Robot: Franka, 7 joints.
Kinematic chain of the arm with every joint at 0, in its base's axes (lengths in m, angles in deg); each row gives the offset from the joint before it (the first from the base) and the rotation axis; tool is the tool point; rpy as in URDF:
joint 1: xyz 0 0 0.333 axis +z
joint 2: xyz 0 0 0 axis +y
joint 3: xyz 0 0 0.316 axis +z
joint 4: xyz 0.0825 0 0 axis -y
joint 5: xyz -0.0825 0 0.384 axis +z
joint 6: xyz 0 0 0 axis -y
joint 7: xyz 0.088 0 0 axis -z
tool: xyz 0 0 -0.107 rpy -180 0 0
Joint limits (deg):
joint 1: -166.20..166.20
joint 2: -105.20..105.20
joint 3: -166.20..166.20
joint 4: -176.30..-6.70
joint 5: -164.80..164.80
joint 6: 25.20..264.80
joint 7: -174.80..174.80
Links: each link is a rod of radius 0.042 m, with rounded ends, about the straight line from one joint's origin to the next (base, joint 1, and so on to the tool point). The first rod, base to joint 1, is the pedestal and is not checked.
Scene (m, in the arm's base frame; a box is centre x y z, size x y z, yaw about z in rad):
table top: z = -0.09
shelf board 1: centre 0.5 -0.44 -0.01 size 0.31 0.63 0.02 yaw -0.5
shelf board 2: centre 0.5 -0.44 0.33 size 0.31 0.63 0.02 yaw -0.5
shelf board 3: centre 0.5 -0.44 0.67 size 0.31 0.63 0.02 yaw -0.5
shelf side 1: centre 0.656 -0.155 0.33 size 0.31 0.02 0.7 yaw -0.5
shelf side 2: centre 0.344 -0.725 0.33 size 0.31 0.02 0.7 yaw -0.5
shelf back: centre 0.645 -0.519 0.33 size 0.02 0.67 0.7 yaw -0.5
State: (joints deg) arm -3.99 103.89 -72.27 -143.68 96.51 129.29 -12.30
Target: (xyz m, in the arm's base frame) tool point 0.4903 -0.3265 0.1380
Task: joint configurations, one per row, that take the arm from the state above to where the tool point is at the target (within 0.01 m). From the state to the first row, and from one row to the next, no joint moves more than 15 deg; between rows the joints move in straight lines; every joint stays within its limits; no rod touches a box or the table.
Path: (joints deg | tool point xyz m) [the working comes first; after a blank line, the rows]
Joints at the target: 37.64 88.62 -73.41 -114.04 98.06 127.13 -12.30
Straight joint move there: clear.

1: 9.89 98.80 -72.65 -133.80 97.03 128.57 -12.30 | 0.0740 -0.4794 0.1509
2: 23.76 93.71 -73.03 -123.92 97.54 127.85 -12.30 | 0.2910 -0.4491 0.1342
3: 37.64 88.62 -73.41 -114.04 98.06 127.13 -12.30 | 0.4903 -0.3265 0.1380

